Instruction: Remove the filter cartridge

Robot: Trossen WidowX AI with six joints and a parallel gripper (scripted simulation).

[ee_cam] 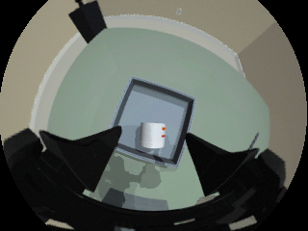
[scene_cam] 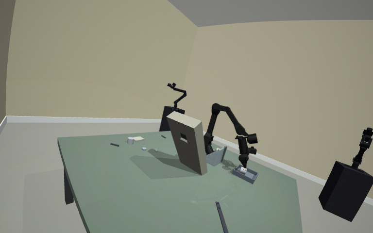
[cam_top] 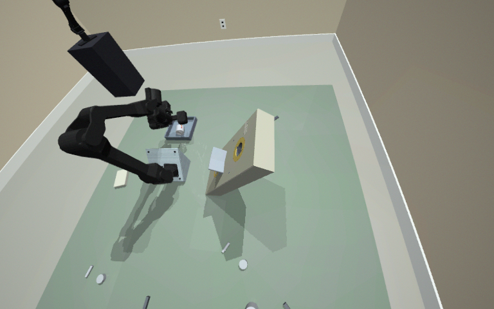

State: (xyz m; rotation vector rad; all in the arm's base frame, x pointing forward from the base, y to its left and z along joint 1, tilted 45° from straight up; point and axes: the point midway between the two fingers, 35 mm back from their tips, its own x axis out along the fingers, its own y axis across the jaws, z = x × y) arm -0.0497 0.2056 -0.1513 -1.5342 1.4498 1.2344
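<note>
My gripper tip is now 4 cm above the round filter cartridge and 1 cm to the left of it. From my gripper tip the other things lie so: shallow grey tray: 6 cm below, 2 cm to the left; beige service panel: 37 cm ahead, 27 cm to the right, 12 cm above.
</note>
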